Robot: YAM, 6 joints.
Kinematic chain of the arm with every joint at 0, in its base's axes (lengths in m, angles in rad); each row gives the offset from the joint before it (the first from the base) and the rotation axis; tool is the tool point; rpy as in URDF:
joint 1: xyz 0 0 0.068 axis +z
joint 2: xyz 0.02 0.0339 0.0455 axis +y
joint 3: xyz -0.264 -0.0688 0 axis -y
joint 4: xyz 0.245 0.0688 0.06 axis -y
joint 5: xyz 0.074 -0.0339 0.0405 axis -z
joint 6: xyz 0.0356 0 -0.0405 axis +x
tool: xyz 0 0 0 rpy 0 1.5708 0
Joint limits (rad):
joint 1: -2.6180..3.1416
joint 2: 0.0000..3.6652
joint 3: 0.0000..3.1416
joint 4: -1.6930..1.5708
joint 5: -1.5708..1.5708
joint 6: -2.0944..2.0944
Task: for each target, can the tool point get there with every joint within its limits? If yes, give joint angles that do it. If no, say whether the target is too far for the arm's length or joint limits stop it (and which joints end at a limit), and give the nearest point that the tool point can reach.
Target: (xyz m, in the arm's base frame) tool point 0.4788 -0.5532 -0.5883
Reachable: no: too far | nearest point 0.3158 -0.3649 -0.2945 | short by 0.385 m
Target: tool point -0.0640 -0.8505 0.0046
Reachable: no: too far | nearest point -0.0481 -0.6388 0.0324 | short by 0.214 m
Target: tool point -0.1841 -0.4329 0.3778
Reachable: yes | joints -1.9647 1.9905 1.6132 0.9329 0.1101 -1.6067
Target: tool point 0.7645 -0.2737 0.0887
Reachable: no: too far | nearest point 0.6078 -0.2176 0.0939 | short by 0.167 m
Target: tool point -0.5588 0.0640 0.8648
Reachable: no: too far | nearest point -0.3838 0.0440 0.6209 | short by 0.301 m
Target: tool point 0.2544 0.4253 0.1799
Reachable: yes | joints 0.9918 2.2747 1.8423 -0.5593 -0.5893 0.1403
